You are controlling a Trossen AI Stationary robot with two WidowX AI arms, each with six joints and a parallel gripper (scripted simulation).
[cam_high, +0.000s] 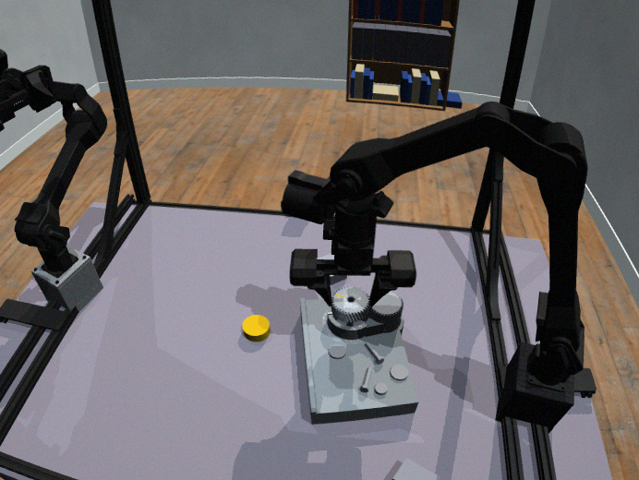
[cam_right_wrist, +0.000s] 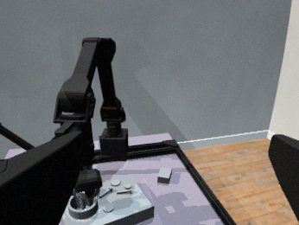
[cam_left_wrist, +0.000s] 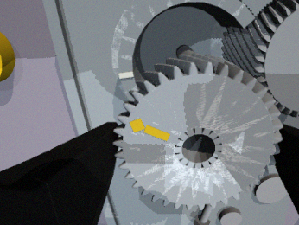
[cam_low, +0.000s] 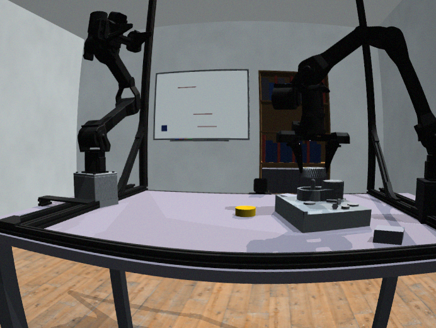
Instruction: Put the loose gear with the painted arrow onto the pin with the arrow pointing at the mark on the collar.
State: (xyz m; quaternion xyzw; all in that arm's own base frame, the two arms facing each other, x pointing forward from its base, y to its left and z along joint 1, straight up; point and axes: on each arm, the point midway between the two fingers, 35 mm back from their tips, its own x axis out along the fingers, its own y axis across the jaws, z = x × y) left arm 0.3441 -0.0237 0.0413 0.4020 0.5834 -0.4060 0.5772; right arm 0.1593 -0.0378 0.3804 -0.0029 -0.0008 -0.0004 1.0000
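My left gripper is now 2 cm past the pin and 10 cm above it. The rest, counted from my left hand: yellow disc 2 cm ahead, 17 cm to the right, 13 cm below; gear 3 cm below.
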